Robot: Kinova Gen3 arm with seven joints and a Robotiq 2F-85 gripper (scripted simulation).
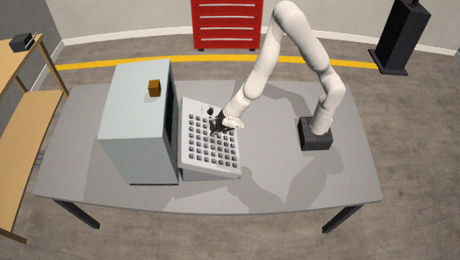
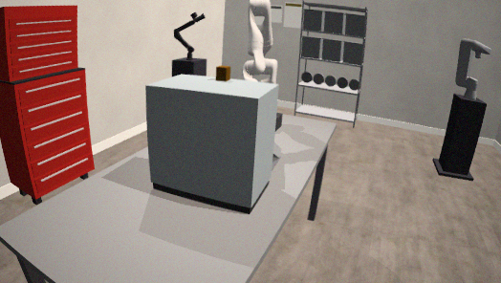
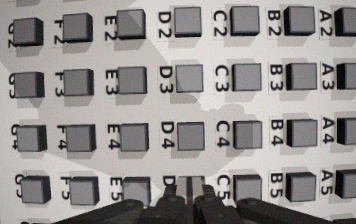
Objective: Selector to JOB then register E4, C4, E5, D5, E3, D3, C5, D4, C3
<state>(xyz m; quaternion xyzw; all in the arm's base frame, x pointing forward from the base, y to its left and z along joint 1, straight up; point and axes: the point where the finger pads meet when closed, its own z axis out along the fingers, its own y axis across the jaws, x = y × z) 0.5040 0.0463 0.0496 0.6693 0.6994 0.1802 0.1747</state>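
Now: hand 4 cm short of the key C4 and 4 cm to the right of it. Round my hand: keypad (4 cm ahead, 1 cm to the right, 5 cm below); key D4 (1 cm ahead, 3 cm to the left, 2 cm below); key (4 cm ahead, 7 cm to the left).
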